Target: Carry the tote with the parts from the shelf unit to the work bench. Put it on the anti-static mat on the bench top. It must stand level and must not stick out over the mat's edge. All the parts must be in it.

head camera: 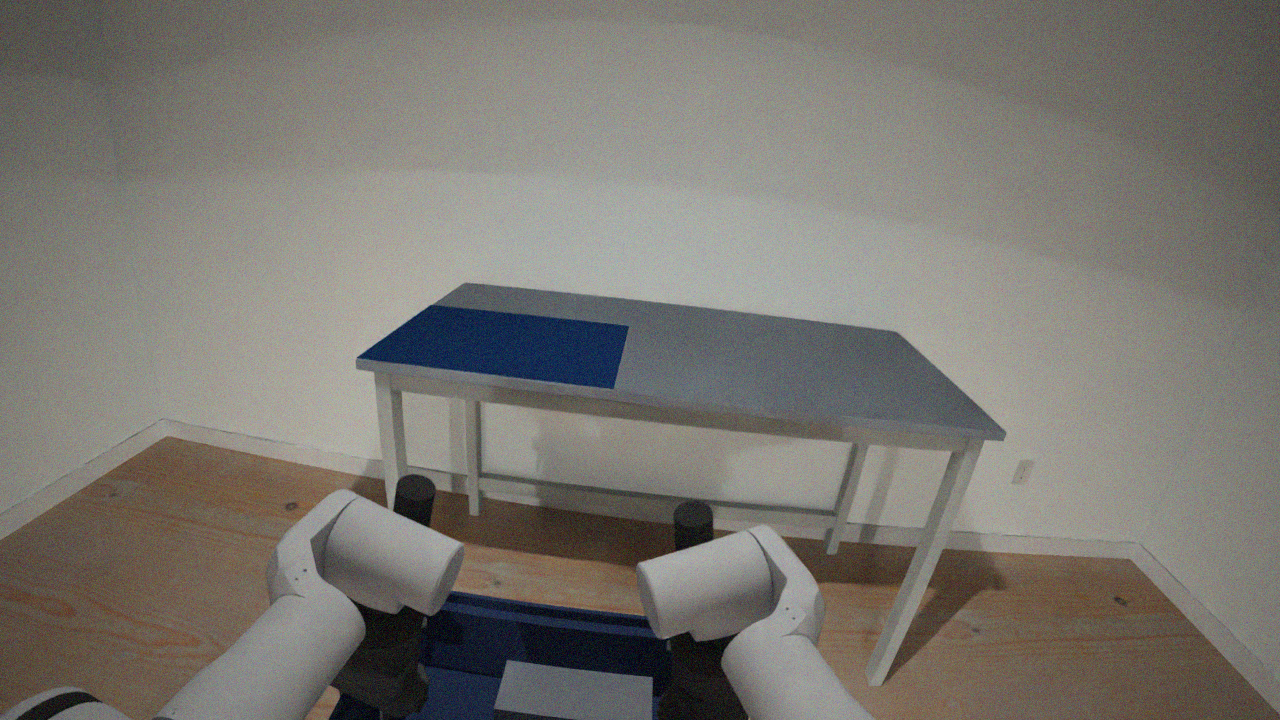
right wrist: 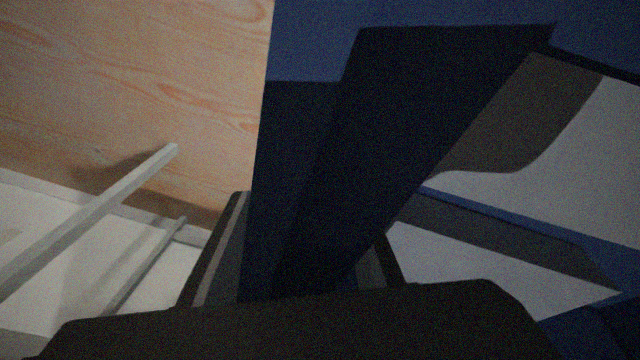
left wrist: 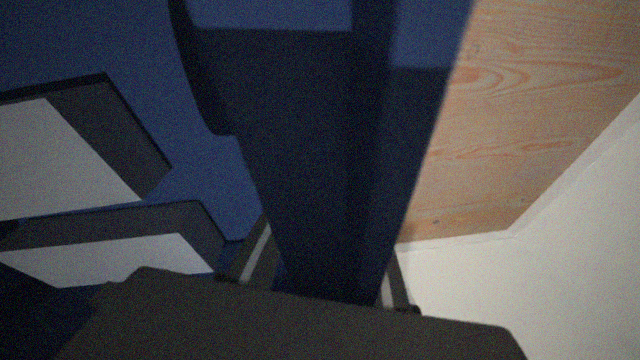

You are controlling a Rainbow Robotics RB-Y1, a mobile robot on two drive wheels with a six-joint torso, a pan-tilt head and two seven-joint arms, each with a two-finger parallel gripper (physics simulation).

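Frame: origin at the robot's base, x ahead, y left, z up, level; metres.
Seen in the pictures: left gripper, fingertip midpoint: (head camera: 368, 707).
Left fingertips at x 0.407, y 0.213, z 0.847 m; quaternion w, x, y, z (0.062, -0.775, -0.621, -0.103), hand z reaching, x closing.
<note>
Offsets run from my left fingertips to a thing's top centre. "spot": to the spot under its first point. Level surfaces: height alone.
The blue tote @[dy -0.191, dx -0.025, dz +0.060 m] (head camera: 546, 640) (left wrist: 320, 150) (right wrist: 310, 150) is held in front of the robot at the bottom of the head view, its near part cut off. My left gripper (left wrist: 327, 203) is shut on its wall at the picture's left, my right gripper (right wrist: 299, 199) on its wall at the right. A grey block @[dy -0.228, dx +0.066, dz -0.031 m] (head camera: 572, 694) shows in the tote; two grey blocks show in the left wrist view, an upper one @[spot: dy -0.158, dx -0.045, dz -0.033 m] (left wrist: 60, 160) and a lower one (left wrist: 115, 257). The blue anti-static mat @[dz +0.070 m] (head camera: 510, 344) covers the left part of the grey bench top @[dz +0.068 m] (head camera: 760, 367), beyond the tote.
The bench stands close to the back wall (head camera: 626, 232) on white legs; its front right leg @[spot: dy -1.125, dx +0.690, dz -0.360 m] (head camera: 921, 564) comes nearest. A low rail (head camera: 662, 503) joins the rear legs. The wood floor @[dz -0.846 m] (head camera: 134, 555) lies around the bench. A wall outlet (head camera: 1022, 471) is right of it.
</note>
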